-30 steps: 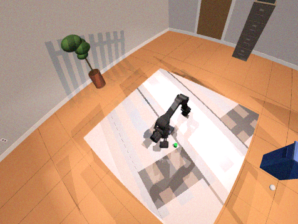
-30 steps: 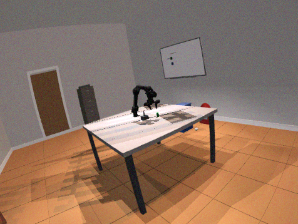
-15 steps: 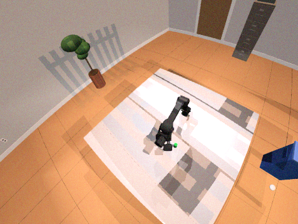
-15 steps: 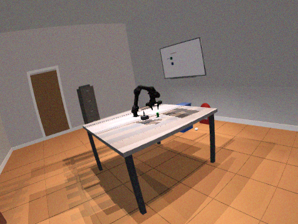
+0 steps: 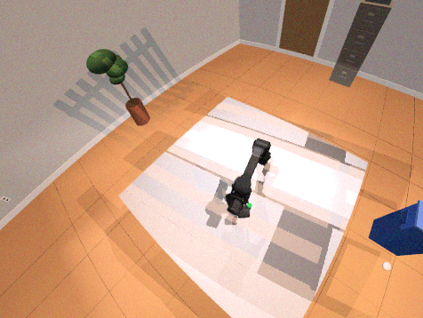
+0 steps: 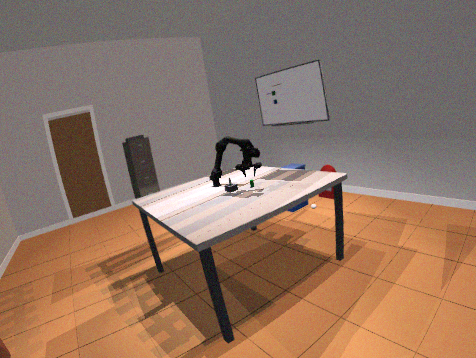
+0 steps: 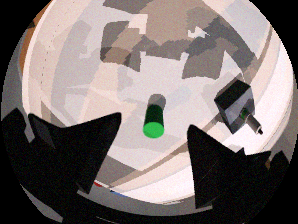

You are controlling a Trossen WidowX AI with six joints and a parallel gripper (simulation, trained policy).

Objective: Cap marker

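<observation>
Now: gripper tip 60 mm above the green cap, 30 mm to the right of it and 20 mm past it. Round my gripper tip: grey holder block: 110 mm to the right, 110 mm behind, 60 mm below.
</observation>
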